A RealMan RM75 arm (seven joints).
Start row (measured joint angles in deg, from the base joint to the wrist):
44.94, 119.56, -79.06, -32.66, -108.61, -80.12, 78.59
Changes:
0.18, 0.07, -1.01, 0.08, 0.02, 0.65, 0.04
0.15, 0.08, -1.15, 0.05, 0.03, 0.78, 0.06
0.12, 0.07, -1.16, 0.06, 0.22, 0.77, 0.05
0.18, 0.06, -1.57, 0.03, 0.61, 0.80, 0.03
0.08, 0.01, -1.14, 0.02, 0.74, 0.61, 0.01
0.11, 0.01, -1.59, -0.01, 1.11, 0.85, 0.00
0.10, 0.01, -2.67, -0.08, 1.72, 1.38, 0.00
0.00, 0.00, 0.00, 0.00, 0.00, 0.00, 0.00
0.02, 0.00, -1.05, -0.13, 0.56, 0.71, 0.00
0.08, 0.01, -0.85, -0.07, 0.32, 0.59, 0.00
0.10, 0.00, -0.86, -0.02, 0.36, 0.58, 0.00
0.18, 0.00, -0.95, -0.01, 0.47, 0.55, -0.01
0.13, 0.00, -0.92, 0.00, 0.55, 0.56, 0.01
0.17, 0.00, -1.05, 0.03, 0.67, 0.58, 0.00
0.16, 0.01, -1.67, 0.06, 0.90, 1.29, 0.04
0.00, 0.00, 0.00, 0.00, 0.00, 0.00, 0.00
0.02, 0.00, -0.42, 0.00, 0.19, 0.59, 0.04
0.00, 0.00, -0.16, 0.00, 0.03, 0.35, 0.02
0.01, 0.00, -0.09, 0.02, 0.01, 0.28, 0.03
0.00, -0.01, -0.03, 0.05, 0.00, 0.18, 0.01
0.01, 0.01, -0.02, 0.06, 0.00, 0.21, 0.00
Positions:
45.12, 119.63, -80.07, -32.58, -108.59, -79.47, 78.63
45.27, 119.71, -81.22, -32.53, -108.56, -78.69, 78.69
45.39, 119.78, -82.38, -32.47, -108.34, -77.92, 78.74
45.57, 119.84, -83.95, -32.44, -107.73, -77.12, 78.77
45.65, 119.85, -85.09, -32.42, -106.99, -76.51, 78.78
45.76, 119.86, -86.68, -32.43, -105.88, -75.66, 78.78
45.86, 119.87, -89.35, -32.51, -104.16, -74.28, 78.78
45.86, 119.87, -89.35, -32.51, -104.16, -74.28, 78.78
45.88, 119.87, -90.40, -32.64, -103.60, -73.57, 78.78
45.96, 119.88, -91.25, -32.71, -103.28, -72.98, 78.78
46.06, 119.88, -92.11, -32.73, -102.92, -72.40, 78.78
46.24, 119.88, -93.06, -32.74, -102.45, -71.85, 78.77
46.37, 119.88, -93.98, -32.74, -101.90, -71.29, 78.78
46.54, 119.88, -95.03, -32.71, -101.23, -70.71, 78.78
46.70, 119.89, -96.70, -32.65, -100.33, -69.42, 78.82
46.70, 119.89, -96.70, -32.65, -100.33, -69.42, 78.82
46.72, 119.89, -97.12, -32.65, -100.14, -68.83, 78.86
46.72, 119.89, -97.28, -32.65, -100.11, -68.48, 78.88
46.73, 119.89, -97.37, -32.63, -100.10, -68.20, 78.91
46.73, 119.88, -97.40, -32.58, -100.10, -68.02, 78.92
46.74, 119.89, -97.42, -32.52, -100.10, -67.81, 78.92

